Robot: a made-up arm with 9 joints.
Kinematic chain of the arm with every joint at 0, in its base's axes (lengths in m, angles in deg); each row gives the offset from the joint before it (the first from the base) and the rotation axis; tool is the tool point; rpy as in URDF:
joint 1: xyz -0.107 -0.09 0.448 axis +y
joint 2: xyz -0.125 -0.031 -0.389 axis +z
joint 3: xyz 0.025 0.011 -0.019 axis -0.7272 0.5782 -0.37
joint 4: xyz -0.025 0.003 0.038 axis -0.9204 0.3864 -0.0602
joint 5: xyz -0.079 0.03 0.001 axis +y
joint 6: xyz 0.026 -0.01 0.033 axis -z
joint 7: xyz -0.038 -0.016 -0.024 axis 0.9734 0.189 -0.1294
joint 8: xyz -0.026 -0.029 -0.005 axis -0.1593 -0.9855 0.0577
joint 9: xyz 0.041 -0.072 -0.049 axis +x
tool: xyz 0.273 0.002 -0.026 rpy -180 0 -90
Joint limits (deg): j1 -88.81..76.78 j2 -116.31..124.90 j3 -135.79..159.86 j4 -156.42..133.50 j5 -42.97..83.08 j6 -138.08..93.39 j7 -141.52..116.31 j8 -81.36..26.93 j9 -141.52..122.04
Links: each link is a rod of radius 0.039 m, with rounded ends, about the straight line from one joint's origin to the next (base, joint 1, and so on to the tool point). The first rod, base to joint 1, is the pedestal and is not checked.
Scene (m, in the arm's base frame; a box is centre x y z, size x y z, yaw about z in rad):
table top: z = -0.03
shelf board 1: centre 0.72 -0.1 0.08 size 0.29 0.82 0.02 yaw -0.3
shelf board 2: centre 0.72 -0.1 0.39 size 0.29 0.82 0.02 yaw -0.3
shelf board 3: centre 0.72 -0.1 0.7 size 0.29 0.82 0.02 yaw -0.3
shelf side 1: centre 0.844 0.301 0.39 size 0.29 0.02 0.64 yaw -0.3
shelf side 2: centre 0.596 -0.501 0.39 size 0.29 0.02 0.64 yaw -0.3
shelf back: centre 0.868 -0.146 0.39 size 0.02 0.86 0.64 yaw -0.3
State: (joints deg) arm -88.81 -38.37 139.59 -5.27 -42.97 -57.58 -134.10 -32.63 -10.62
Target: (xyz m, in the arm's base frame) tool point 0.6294 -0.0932 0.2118
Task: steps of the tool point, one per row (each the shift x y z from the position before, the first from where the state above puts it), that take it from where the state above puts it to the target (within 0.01 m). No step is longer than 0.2 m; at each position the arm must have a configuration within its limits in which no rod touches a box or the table.
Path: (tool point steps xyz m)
1: -0.0783 0.0200 0.0062
2: -0.1106 0.0384 -0.0062
3: 0.0406 0.0102 -0.1708
4: -0.0177 0.0098 -0.1835
5: 0.1116 -0.0459 -0.0141
6: 0.0666 -0.0092 0.0141

